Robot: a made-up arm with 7 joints.
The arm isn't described. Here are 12 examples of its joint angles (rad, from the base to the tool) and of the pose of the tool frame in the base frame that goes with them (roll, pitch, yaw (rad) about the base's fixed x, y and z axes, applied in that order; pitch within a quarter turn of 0, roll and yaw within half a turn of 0; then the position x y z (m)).
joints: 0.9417 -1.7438 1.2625 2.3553 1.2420 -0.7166 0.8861
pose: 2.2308 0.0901 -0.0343 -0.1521 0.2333 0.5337
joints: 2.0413 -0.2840 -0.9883 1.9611 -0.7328 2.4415 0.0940
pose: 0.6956 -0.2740 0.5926 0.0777 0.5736 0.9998
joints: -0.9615 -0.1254 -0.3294 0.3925 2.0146 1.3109 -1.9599
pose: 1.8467 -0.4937 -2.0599 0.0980 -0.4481 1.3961
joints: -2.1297 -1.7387 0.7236 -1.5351 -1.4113 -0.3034 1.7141
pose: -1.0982 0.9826 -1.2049 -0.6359 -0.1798 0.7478
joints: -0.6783 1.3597 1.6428 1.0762 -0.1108 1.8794 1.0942
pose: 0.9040 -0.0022 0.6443 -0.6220 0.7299 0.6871
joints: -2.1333 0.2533 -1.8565 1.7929 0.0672 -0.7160 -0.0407
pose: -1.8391 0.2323 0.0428 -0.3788 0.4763 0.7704
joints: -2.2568 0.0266 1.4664 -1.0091 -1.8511 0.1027 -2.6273
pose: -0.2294 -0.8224 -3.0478 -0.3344 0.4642 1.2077
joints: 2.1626 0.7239 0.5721 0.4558 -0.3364 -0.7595 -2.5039
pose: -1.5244 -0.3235 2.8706 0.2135 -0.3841 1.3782
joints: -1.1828 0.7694 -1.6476 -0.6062 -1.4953 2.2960 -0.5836
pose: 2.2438 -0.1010 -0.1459 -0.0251 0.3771 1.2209
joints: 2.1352 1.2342 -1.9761 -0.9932 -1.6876 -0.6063 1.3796
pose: -0.6916 0.4326 0.8276 0.0164 -0.7304 0.8850
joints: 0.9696 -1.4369 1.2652 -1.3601 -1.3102 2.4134 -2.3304
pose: 2.0920 -0.9571 2.7623 0.5232 0.1639 0.7893
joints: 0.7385 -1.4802 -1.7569 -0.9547 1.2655 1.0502 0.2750
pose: 0.3798 0.3517 0.2304 0.4413 0.8013 0.5437
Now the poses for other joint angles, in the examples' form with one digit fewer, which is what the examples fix.
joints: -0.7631 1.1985 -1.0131 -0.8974 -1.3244 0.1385 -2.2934
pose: 0.126 0.176 2.120 -0.403 0.793 0.605
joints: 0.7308 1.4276 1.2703 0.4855 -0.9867 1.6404 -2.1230
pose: 2.752 0.815 -2.551 -0.820 -0.674 0.535
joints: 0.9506 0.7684 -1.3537 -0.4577 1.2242 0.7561 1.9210
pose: 2.144 -0.454 1.436 -0.502 -0.641 1.235
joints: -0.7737 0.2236 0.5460 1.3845 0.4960 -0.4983 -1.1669
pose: -0.505 0.822 -0.707 0.388 -0.027 1.122
